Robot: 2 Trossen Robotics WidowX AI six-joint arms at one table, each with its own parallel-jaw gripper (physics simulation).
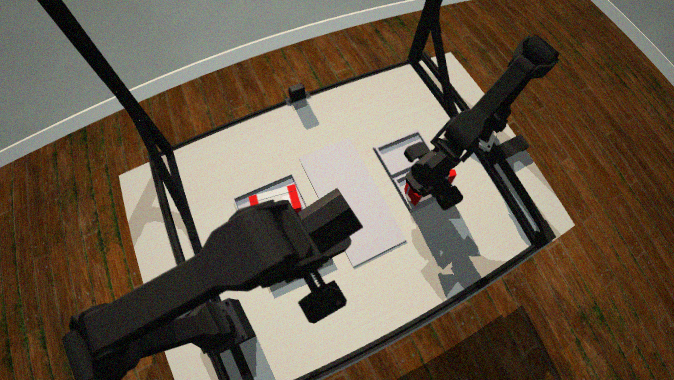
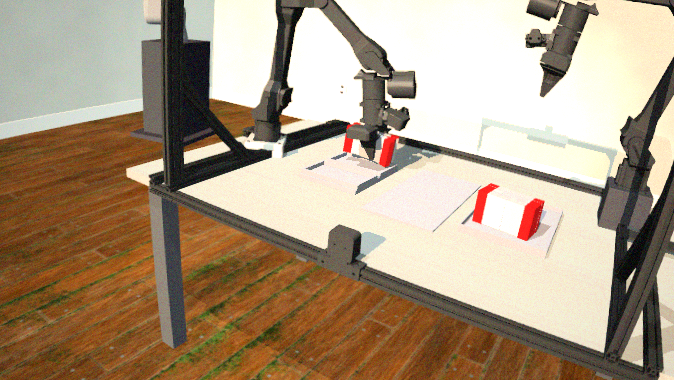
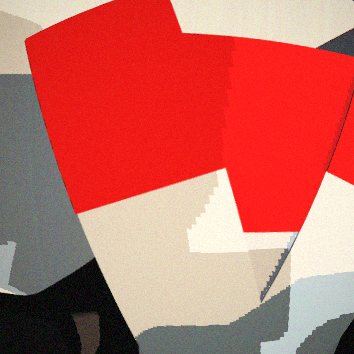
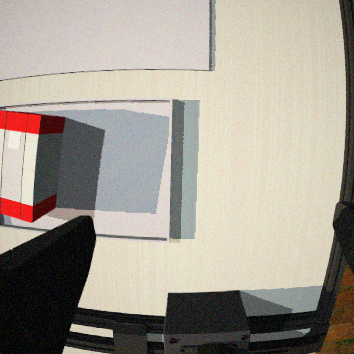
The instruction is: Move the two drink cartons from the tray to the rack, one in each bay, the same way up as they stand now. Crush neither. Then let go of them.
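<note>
My left gripper is shut on a cream drink carton with red ends. It holds the carton low at one end bay of the two-bay rack; I cannot tell whether the carton rests on the bay floor. The other bay is empty. The second carton stands on the tray. My right gripper is open and empty, hanging above the table beside the tray. One of its fingers shows under the arm.
A pale grey mat lies between the tray and the rack. A small black block sits on the table's edge rail. Black frame posts stand at the corners.
</note>
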